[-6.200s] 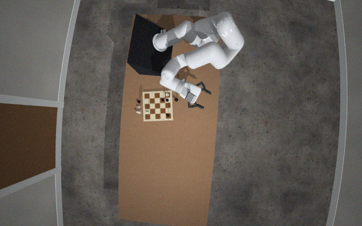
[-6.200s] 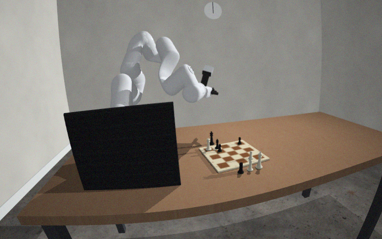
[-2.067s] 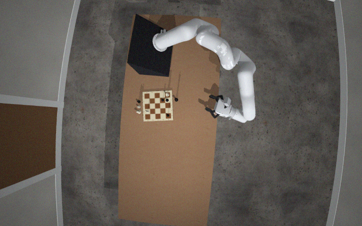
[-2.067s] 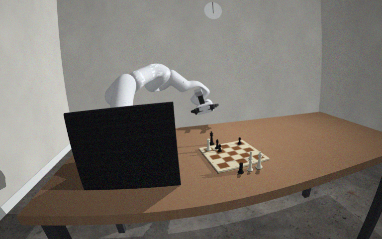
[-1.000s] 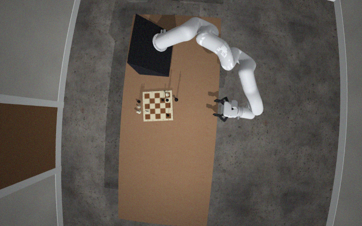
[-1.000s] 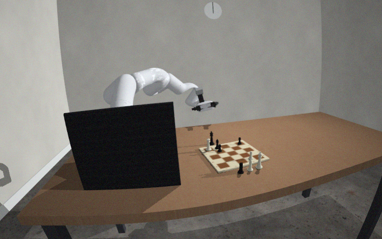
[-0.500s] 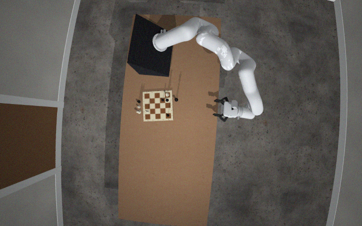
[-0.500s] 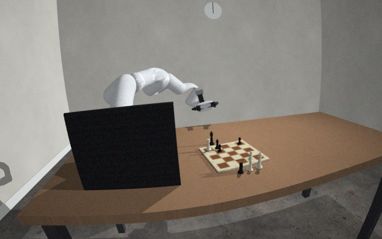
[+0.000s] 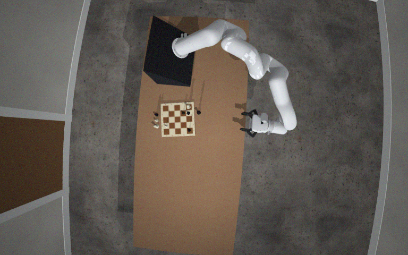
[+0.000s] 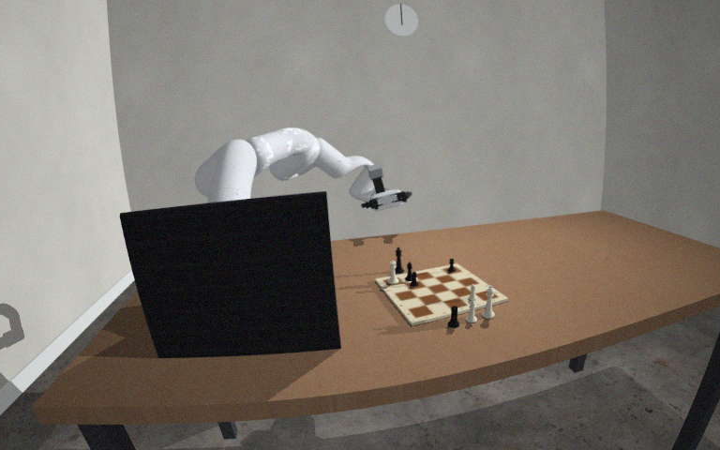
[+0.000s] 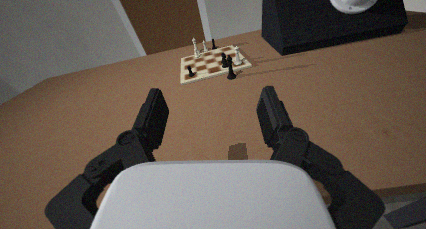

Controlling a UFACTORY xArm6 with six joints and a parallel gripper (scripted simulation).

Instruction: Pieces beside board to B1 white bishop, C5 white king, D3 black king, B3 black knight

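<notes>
Now: the white king 530 mm to the right of my hand, 90 mm below it and 50 mm ahead of it. The rest, counted from my hand: chessboard 400 mm to the right, 120 mm below; then black king 260 mm to the right, 90 mm below, 50 mm behind; then white pawn 470 mm to the right, 100 mm below, 50 mm ahead.
</notes>
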